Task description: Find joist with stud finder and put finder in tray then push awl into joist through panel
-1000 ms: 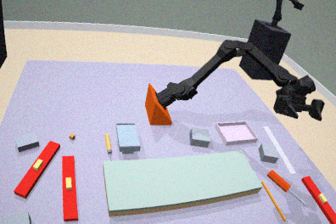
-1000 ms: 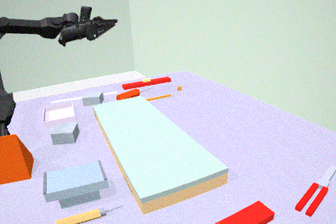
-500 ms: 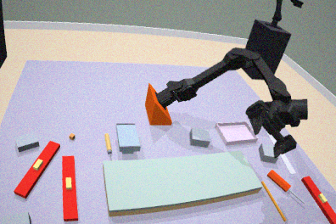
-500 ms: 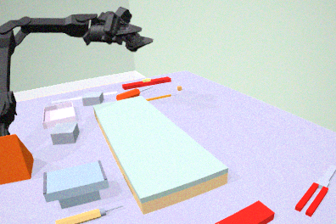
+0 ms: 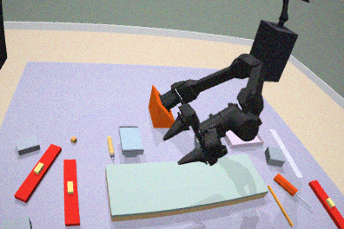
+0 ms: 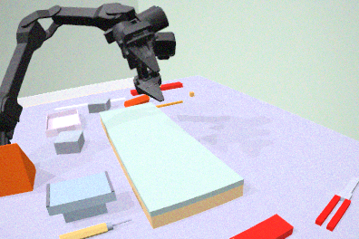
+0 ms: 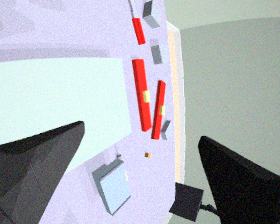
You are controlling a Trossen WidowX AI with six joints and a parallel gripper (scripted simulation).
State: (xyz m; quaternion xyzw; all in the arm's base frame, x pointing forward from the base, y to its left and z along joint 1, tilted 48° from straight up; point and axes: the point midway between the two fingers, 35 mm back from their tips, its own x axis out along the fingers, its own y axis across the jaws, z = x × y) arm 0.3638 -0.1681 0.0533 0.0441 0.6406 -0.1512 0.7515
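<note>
Right now my gripper tip is 18 cm past the stud finder, 6 cm to the left of it and 18 cm above it. The rest, counted from my gripper tip: yellow pencil (14 cm ahead, 40 cm to the left, 19 cm below); then grey block (21 cm behind, 42 cm to the right, 18 cm below); then awl (17 cm behind, 13 cm to the right, 18 cm below).
</note>
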